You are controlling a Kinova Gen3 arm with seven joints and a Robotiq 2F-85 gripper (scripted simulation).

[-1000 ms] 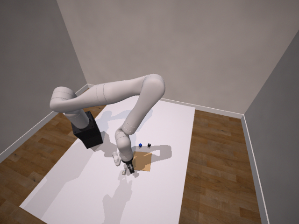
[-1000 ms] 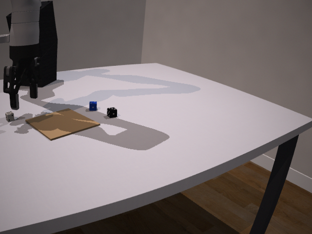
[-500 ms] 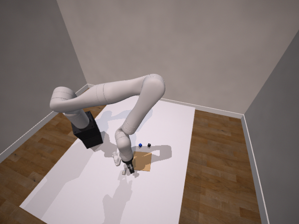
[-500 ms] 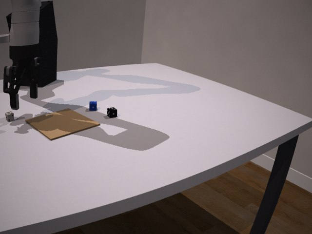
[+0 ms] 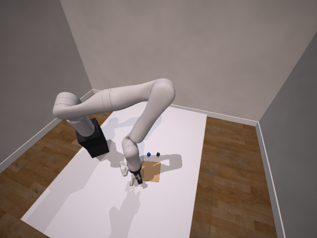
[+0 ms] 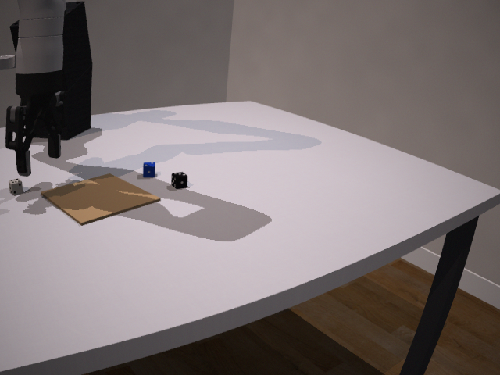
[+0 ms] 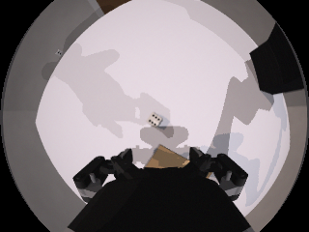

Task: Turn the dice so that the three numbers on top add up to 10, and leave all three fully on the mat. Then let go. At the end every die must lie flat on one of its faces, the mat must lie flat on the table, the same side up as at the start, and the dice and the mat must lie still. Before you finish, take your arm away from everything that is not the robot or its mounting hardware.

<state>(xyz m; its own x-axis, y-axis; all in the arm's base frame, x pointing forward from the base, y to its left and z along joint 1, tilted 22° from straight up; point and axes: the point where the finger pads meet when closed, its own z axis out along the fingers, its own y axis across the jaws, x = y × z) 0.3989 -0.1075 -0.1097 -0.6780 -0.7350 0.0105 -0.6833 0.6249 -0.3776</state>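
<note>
The blue die is 200 mm to the left of my hand and 40 mm below it. Also, from my hand: white die (30 mm behind, 40 mm to the right, 40 mm below); tan mat (50 mm ahead, 80 mm to the left, 50 mm below); black die (60 mm ahead, 220 mm to the left, 40 mm below).
</note>
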